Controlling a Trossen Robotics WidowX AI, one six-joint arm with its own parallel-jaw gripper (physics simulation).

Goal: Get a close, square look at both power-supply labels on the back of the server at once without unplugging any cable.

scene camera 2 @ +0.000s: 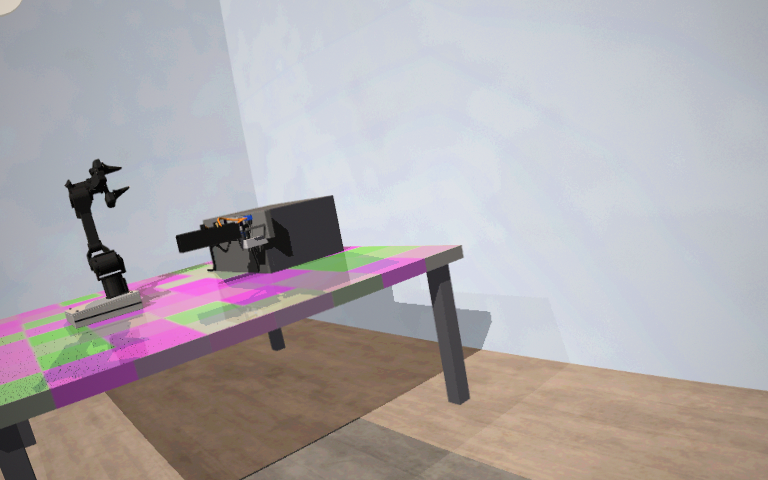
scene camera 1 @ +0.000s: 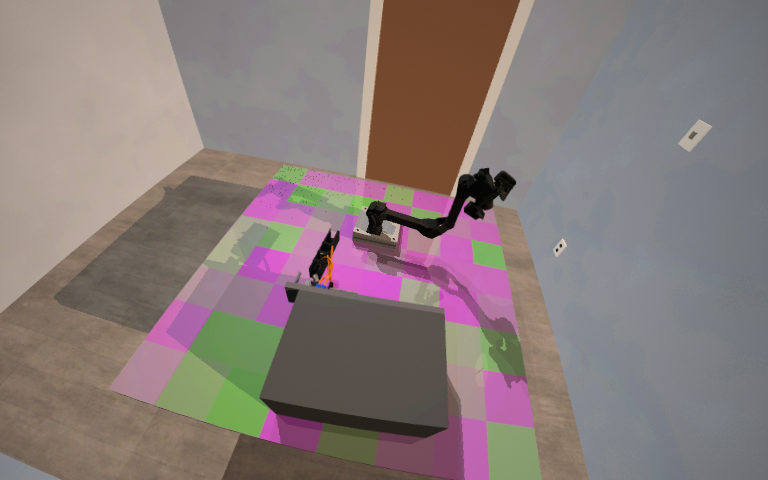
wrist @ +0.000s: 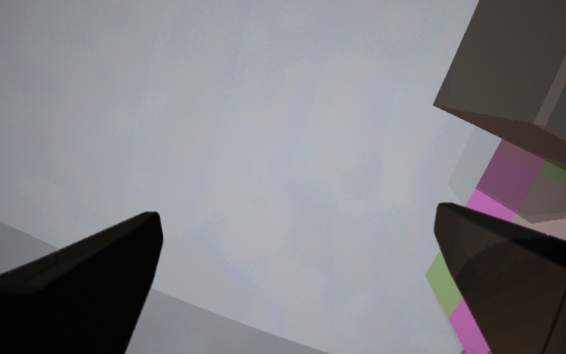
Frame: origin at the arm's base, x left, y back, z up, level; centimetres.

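Seen in the pictures: gripper, fingertip midpoint: [scene camera 2: 125, 177] [scene camera 1: 492, 209] [wrist: 299, 222]; arm's base at its link origin: [scene camera 2: 117, 295] [scene camera 1: 374, 229].
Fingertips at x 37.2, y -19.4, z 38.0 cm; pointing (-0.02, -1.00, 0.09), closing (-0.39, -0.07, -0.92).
Offsets run from my fingertips to a thing's middle. "spot": to the spot under its first point. Level surfaces: height alone.
The server, a large grey box [scene camera 1: 362, 356] [scene camera 2: 308, 234] [wrist: 515, 60], stands on the table. In the wrist view part of it shows at the top right. Orange cables {spot: dx -47.0, dy -14.3, dz -26.3 cm} [scene camera 1: 330, 264] [scene camera 2: 231, 219] and a black slotted bar [scene camera 1: 321, 261] [scene camera 2: 198, 239] stick out from one end of the side facing the arm's base. A small blue part {spot: dx -46.7, dy -25.9, dz -23.0 cm} [scene camera 1: 320, 286] [scene camera 2: 247, 217] sits where they meet the server. The power-supply labels cannot be made out in any view. My gripper [scene camera 1: 491, 199] [scene camera 2: 124, 178] [wrist: 299, 222] is open and empty, raised high above the table and apart from the server and cables.
The arm's base [scene camera 1: 376, 242] [scene camera 2: 106, 311] stands on the checkered table {dz -42.7 cm} [scene camera 1: 237, 339] [scene camera 2: 351, 260] [wrist: 492, 202], near the black bar. A blue wall [scene camera 1: 651, 283] with an outlet [scene camera 1: 560, 247] rises beyond the table's right side in scene camera 1. A brown door [scene camera 1: 436, 84] is behind the base.
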